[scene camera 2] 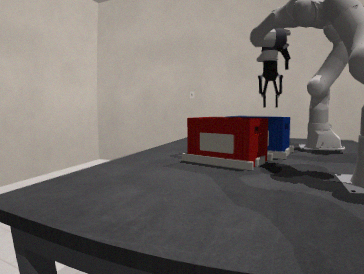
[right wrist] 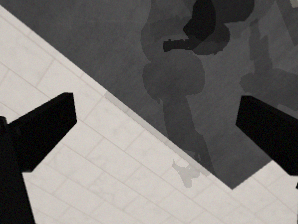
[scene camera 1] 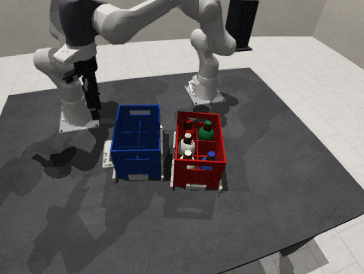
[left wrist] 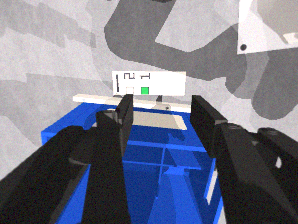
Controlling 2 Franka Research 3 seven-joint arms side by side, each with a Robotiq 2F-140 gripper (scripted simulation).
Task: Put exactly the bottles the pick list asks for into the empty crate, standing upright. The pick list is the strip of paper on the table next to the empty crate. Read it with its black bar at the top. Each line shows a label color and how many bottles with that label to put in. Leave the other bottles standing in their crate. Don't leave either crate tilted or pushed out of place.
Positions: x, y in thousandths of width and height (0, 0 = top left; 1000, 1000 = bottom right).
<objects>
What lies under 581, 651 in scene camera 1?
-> A red crate.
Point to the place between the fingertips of the right gripper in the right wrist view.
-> At 529, 489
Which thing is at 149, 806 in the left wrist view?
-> The left gripper.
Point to a pick list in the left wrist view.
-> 418, 368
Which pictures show the blue crate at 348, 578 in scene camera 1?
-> Scene camera 2, scene camera 1 and the left wrist view only.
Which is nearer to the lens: the red crate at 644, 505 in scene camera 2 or the blue crate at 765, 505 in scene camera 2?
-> The red crate.
</objects>
